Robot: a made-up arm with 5 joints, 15 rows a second.
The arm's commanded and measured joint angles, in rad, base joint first. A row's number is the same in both.
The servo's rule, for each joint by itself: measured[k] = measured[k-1] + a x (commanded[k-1-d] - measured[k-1]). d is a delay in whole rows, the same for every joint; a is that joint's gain. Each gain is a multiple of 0.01, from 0.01 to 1. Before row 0 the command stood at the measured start. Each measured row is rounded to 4 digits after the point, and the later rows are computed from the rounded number. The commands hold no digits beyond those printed.
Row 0, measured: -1.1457 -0.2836 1.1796 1.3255 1.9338
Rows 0 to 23, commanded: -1.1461 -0.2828 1.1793 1.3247 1.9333; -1.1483 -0.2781 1.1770 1.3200 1.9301; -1.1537 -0.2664 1.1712 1.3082 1.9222; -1.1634 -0.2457 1.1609 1.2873 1.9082; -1.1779 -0.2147 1.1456 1.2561 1.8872; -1.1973 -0.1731 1.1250 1.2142 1.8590; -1.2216 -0.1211 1.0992 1.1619 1.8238; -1.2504 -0.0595 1.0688 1.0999 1.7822; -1.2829 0.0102 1.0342 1.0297 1.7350; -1.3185 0.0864 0.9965 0.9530 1.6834; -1.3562 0.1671 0.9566 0.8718 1.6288; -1.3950 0.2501 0.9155 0.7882 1.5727; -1.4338 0.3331 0.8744 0.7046 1.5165; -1.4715 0.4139 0.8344 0.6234 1.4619; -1.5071 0.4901 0.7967 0.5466 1.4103; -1.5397 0.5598 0.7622 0.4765 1.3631; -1.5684 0.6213 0.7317 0.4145 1.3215; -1.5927 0.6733 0.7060 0.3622 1.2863; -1.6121 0.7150 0.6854 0.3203 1.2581; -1.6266 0.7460 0.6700 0.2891 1.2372; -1.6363 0.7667 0.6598 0.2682 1.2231; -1.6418 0.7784 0.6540 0.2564 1.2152; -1.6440 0.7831 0.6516 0.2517 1.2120; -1.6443 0.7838 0.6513 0.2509 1.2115
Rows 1 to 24, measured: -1.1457 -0.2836 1.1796 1.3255 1.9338; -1.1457 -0.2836 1.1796 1.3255 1.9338; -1.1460 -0.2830 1.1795 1.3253 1.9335; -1.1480 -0.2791 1.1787 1.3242 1.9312; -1.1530 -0.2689 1.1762 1.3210 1.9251; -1.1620 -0.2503 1.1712 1.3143 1.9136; -1.1758 -0.2218 1.1628 1.3027 1.8956; -1.1945 -0.1828 1.1503 1.2850 1.8707; -1.2181 -0.1334 1.1334 1.2604 1.8388; -1.2462 -0.0743 1.1121 1.2283 1.8003; -1.2781 -0.0067 1.0864 1.1886 1.7559; -1.3132 0.0678 1.0567 1.1415 1.7066; -1.3506 0.1472 1.0237 1.0876 1.6537; -1.3892 0.2295 0.9880 1.0277 1.5986; -1.4280 0.3124 0.9505 0.9631 1.5428; -1.4658 0.3936 0.9122 0.8952 1.4878; -1.5017 0.4708 0.8741 0.8255 1.4351; -1.5348 0.5420 0.8372 0.7557 1.3861; -1.5640 0.6054 0.8024 0.6875 1.3422; -1.5890 0.6597 0.7706 0.6224 1.3042; -1.6091 0.7039 0.7425 0.5620 1.2729; -1.6243 0.7376 0.7186 0.5074 1.2486; -1.6347 0.7609 0.6992 0.4596 1.2313; -1.6409 0.7749 0.6843 0.4190 1.2204
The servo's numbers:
d 2
a 0.87 0.80 0.33 0.20 0.68

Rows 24 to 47, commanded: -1.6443 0.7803 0.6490 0.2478 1.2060; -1.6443 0.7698 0.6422 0.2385 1.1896; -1.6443 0.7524 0.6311 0.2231 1.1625; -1.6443 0.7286 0.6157 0.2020 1.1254; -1.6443 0.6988 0.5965 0.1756 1.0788; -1.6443 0.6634 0.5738 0.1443 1.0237; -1.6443 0.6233 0.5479 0.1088 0.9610; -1.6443 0.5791 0.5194 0.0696 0.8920; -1.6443 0.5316 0.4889 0.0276 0.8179; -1.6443 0.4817 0.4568 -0.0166 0.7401; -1.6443 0.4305 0.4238 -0.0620 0.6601; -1.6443 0.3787 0.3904 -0.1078 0.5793; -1.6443 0.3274 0.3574 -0.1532 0.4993; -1.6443 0.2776 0.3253 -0.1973 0.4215; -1.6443 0.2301 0.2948 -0.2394 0.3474; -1.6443 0.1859 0.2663 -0.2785 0.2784; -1.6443 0.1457 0.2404 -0.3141 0.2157; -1.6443 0.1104 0.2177 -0.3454 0.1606; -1.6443 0.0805 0.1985 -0.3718 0.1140; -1.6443 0.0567 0.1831 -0.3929 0.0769; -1.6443 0.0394 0.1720 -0.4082 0.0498; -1.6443 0.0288 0.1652 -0.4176 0.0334; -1.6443 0.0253 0.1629 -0.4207 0.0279; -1.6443 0.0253 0.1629 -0.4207 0.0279
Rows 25 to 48, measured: -1.6436 0.7815 0.6735 0.3855 1.2147; -1.6442 0.7833 0.6662 0.3586 1.2125; -1.6443 0.7809 0.6605 0.3364 1.2081; -1.6443 0.7720 0.6545 0.3168 1.1955; -1.6443 0.7563 0.6468 0.2981 1.1731; -1.6443 0.7341 0.6365 0.2789 1.1407; -1.6443 0.7059 0.6233 0.2582 1.0986; -1.6443 0.6719 0.6070 0.2354 1.0477; -1.6443 0.6330 0.5875 0.2101 0.9887; -1.6443 0.5899 0.5650 0.1820 0.9229; -1.6443 0.5433 0.5399 0.1511 0.8515; -1.6443 0.4940 0.5125 0.1176 0.7757; -1.6443 0.4432 0.4832 0.0817 0.6971; -1.6443 0.3916 0.4526 0.0438 0.6170; -1.6443 0.3402 0.4212 0.0044 0.5370; -1.6443 0.2901 0.3896 -0.0359 0.4585; -1.6443 0.2421 0.3583 -0.0766 0.3830; -1.6443 0.1971 0.3279 -0.1170 0.3119; -1.6443 0.1560 0.2990 -0.1564 0.2465; -1.6443 0.1195 0.2722 -0.1942 0.1881; -1.6443 0.0883 0.2479 -0.2297 0.1377; -1.6443 0.0630 0.2265 -0.2623 0.0964; -1.6443 0.0441 0.2085 -0.2915 0.0647; -1.6443 0.0319 0.1942 -0.3167 0.0434
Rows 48 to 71, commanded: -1.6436 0.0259 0.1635 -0.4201 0.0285; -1.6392 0.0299 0.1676 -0.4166 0.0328; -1.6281 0.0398 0.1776 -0.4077 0.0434; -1.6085 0.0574 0.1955 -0.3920 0.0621; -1.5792 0.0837 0.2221 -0.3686 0.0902; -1.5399 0.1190 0.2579 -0.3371 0.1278; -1.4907 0.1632 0.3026 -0.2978 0.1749; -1.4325 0.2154 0.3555 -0.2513 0.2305; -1.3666 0.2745 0.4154 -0.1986 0.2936; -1.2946 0.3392 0.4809 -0.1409 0.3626; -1.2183 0.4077 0.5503 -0.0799 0.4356; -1.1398 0.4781 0.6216 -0.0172 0.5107; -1.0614 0.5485 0.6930 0.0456 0.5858; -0.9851 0.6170 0.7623 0.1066 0.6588; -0.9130 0.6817 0.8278 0.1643 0.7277; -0.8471 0.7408 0.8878 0.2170 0.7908; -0.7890 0.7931 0.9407 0.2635 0.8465; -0.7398 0.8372 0.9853 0.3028 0.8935; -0.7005 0.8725 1.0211 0.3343 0.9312; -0.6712 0.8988 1.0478 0.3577 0.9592; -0.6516 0.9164 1.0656 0.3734 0.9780; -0.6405 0.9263 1.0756 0.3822 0.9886; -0.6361 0.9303 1.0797 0.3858 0.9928; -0.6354 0.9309 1.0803 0.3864 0.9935
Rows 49 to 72, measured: -1.6443 0.0266 0.1839 -0.3375 0.0329; -1.6443 0.0256 0.1770 -0.3541 0.0295; -1.6437 0.0258 0.1725 -0.3673 0.0288; -1.6398 0.0291 0.1709 -0.3772 0.0315; -1.6296 0.0377 0.1731 -0.3833 0.0396; -1.6112 0.0535 0.1805 -0.3850 0.0549; -1.5834 0.0777 0.1942 -0.3817 0.0789; -1.5456 0.1107 0.2152 -0.3728 0.1122; -1.4978 0.1527 0.2440 -0.3578 0.1548; -1.4410 0.2029 0.2808 -0.3365 0.2063; -1.3763 0.2602 0.3252 -0.3089 0.2657; -1.3052 0.3234 0.3766 -0.2753 0.3316; -1.2296 0.3908 0.4339 -0.2362 0.4023; -1.1515 0.4606 0.4958 -0.1924 0.4760; -1.0731 0.5309 0.5609 -0.1448 0.5507; -0.9965 0.5998 0.6274 -0.0945 0.6242; -0.9239 0.6653 0.6935 -0.0427 0.6946; -0.8571 0.7257 0.7576 0.0092 0.7600; -0.7979 0.7796 0.8180 0.0601 0.8188; -0.7474 0.8257 0.8732 0.1086 0.8696; -0.7066 0.8631 0.9220 0.1537 0.9115; -0.6758 0.8917 0.9635 0.1945 0.9439; -0.6547 0.9115 0.9972 0.2303 0.9671; -0.6423 0.9233 1.0231 0.2607 0.9817
